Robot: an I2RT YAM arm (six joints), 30 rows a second.
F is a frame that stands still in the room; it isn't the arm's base.
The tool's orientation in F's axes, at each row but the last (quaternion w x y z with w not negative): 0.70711 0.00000 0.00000 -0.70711; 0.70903 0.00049 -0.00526 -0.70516; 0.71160 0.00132 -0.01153 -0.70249; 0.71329 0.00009 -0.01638 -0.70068; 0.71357 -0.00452 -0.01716 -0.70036; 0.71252 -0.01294 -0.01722 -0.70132
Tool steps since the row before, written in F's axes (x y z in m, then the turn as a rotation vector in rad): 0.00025 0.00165 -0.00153 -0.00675 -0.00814 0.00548; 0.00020 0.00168 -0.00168 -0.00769 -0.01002 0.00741; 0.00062 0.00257 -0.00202 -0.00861 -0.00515 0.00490; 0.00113 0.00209 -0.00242 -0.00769 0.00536 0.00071; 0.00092 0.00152 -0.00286 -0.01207 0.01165 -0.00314; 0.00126 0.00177 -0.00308 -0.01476 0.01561 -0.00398
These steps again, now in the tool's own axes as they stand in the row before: -0.00165 0.00025 -0.00153 0.00814 -0.00675 0.00548; -0.00169 0.00020 -0.00167 0.01003 -0.00768 0.00740; -0.00259 0.00062 -0.00199 0.00511 -0.00859 0.00498; -0.00213 0.00111 -0.00240 -0.00548 -0.00757 0.00101; -0.00159 0.00090 -0.00283 -0.01196 -0.01190 -0.00256; -0.00188 0.00127 -0.00301 -0.01600 -0.01453 -0.00322
